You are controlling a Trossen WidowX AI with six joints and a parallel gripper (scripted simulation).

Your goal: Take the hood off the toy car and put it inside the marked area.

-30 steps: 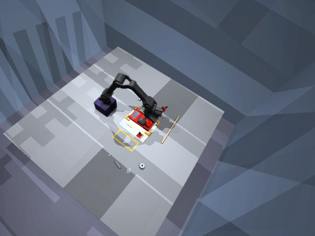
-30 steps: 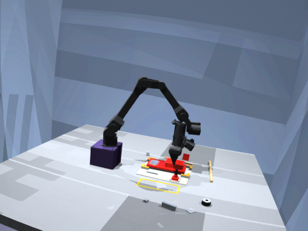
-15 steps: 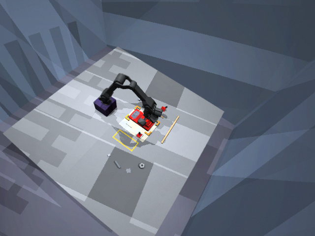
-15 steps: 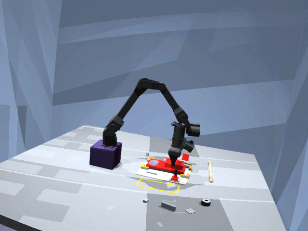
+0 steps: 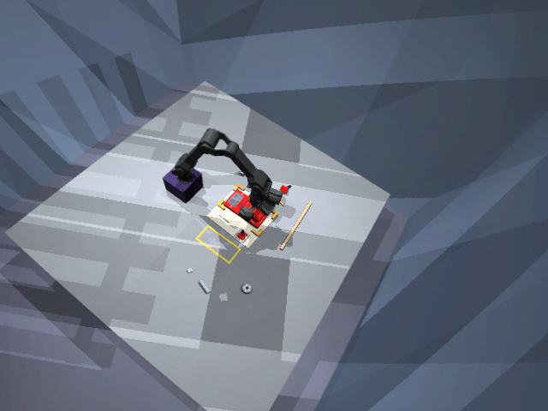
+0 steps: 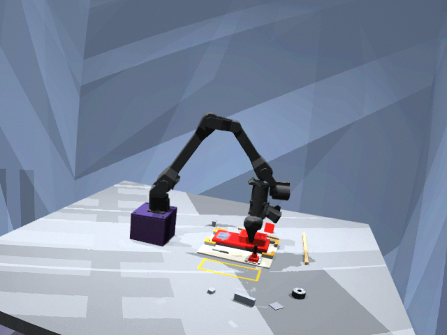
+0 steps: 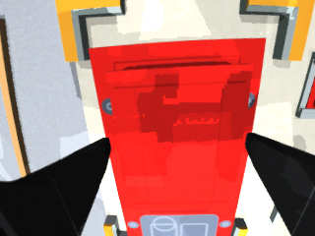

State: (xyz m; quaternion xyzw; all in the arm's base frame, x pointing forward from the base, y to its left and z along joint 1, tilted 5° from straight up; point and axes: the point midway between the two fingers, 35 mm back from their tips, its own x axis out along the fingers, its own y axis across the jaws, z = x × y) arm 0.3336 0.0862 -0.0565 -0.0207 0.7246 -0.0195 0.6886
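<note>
My gripper tip is right at the red hood. The rest, counted from my gripper tip: black ring (190 mm ahead, 300 mm to the right, 30 mm below).
</note>
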